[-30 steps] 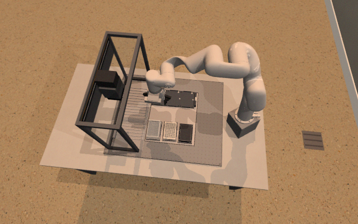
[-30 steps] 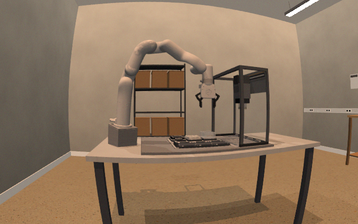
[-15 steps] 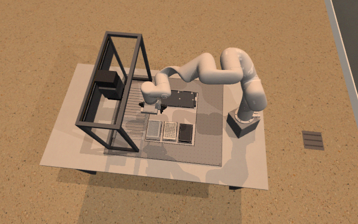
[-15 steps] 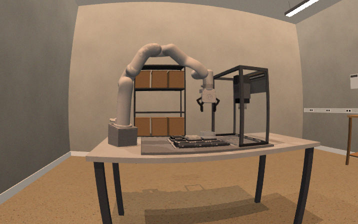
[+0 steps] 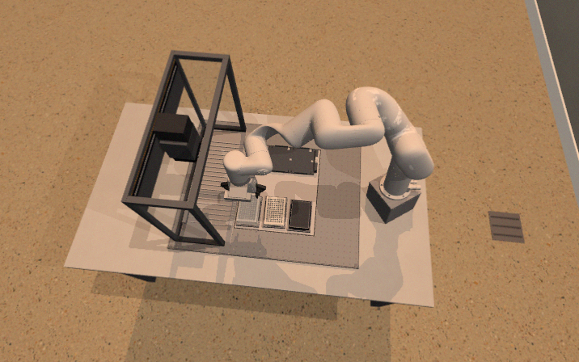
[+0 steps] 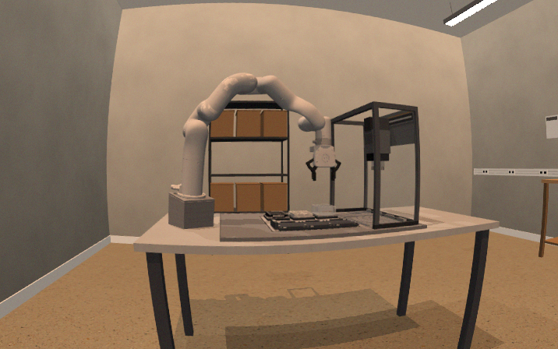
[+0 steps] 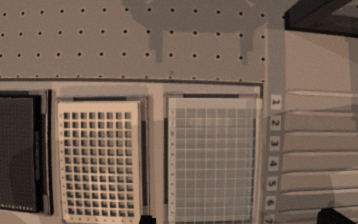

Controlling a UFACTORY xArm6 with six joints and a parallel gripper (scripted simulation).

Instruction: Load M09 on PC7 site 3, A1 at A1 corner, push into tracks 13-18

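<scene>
My gripper is now 1 cm to the right of the deep-well block M09 and 15 cm above it. From my hand the other things lie so: white 96-well plate M06: 11 cm behind, 1 cm to the left, 16 cm below; nest S3: 1 cm to the left, 17 cm below; dark plate M60: 22 cm behind, 1 cm to the left, 16 cm below.
</scene>
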